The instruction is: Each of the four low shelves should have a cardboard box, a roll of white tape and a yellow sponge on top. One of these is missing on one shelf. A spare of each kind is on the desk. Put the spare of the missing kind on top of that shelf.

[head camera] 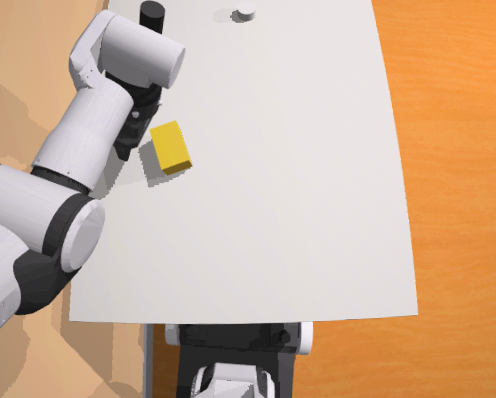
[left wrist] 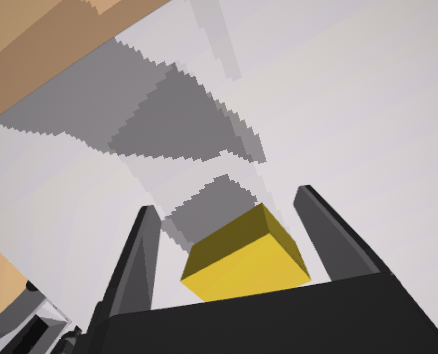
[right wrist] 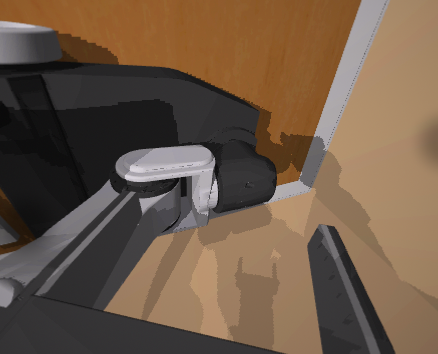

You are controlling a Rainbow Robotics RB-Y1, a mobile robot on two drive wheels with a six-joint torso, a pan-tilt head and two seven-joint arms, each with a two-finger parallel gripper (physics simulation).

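Frame: origin at the robot's base, x back, y down, z right, level; millimetres.
Seen in the pictures: left gripper, fingertip midpoint: (head camera: 133,138) (left wrist: 228,204); right gripper, fingertip midpoint: (right wrist: 223,218).
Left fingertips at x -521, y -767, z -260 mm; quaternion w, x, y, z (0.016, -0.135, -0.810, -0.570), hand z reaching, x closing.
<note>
Offsets run from my left fingertips to a thing's top centre. Level surfaces: height alone.
A yellow sponge @[dx +9, dy +1, dz +80 mm] (head camera: 171,146) (left wrist: 245,270) lies on the white desk @[dy +46 mm] (head camera: 280,210) (left wrist: 370,130). My left gripper (head camera: 125,153) (left wrist: 228,204) is open and empty. In the head view it is close by the sponge on its left side; in the left wrist view the sponge shows low in the gap between the spread fingers, not gripped. A small white roll @[dx -410, dy +22, dz +219 mm] (head camera: 246,10), probably the tape, is at the top of the head view. My right gripper (right wrist: 223,218) is open and empty, away from the desk. No cardboard box or low shelf shows in these views.
The tan wall (head camera: 30,125) runs along the desk's left side in the head view. Wooden floor @[dy +766 mm] (head camera: 450,200) (right wrist: 225,40) lies at the desk's right. My robot base (head camera: 235,340) (right wrist: 125,120) is at the desk's near edge; a pale skirting strip (right wrist: 345,85) shows beyond it.
</note>
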